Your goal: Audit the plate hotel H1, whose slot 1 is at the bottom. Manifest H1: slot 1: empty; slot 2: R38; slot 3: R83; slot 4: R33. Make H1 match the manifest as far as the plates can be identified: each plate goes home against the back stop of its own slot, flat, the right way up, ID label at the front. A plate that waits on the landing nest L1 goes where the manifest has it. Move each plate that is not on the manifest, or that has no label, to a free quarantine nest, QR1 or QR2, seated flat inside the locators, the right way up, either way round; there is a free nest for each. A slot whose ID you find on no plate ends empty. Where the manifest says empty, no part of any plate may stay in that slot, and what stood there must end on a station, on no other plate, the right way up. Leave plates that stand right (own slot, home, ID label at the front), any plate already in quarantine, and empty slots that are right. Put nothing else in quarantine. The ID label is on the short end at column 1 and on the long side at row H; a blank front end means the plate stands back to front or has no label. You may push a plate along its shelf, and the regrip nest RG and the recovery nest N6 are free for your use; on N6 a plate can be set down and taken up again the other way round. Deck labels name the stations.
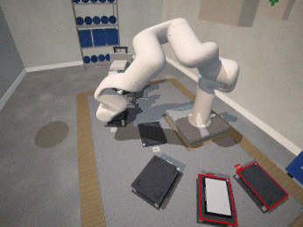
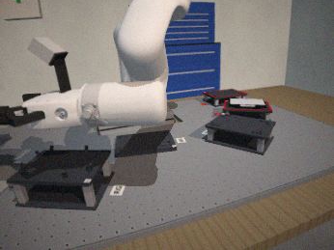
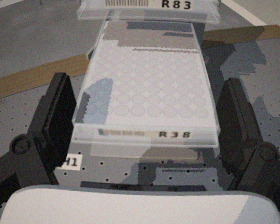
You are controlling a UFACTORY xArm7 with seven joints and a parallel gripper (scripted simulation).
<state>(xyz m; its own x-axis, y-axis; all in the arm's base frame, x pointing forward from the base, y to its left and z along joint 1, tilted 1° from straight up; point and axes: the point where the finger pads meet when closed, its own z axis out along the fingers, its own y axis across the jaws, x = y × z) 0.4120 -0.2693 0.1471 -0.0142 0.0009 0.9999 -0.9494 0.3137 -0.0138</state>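
Now: the white well plate 2 cm behind my hand, 5 cm to the right of it and 2 cm below it. Also, from my hand: deck label H1 (8 cm ahead, 9 cm to the right, 18 cm below); then raised regrip nest RG (2 cm ahead, 7 cm to the left, 12 cm below); then plate labelled R83 (3 cm behind, 10 cm to the right, 3 cm above).
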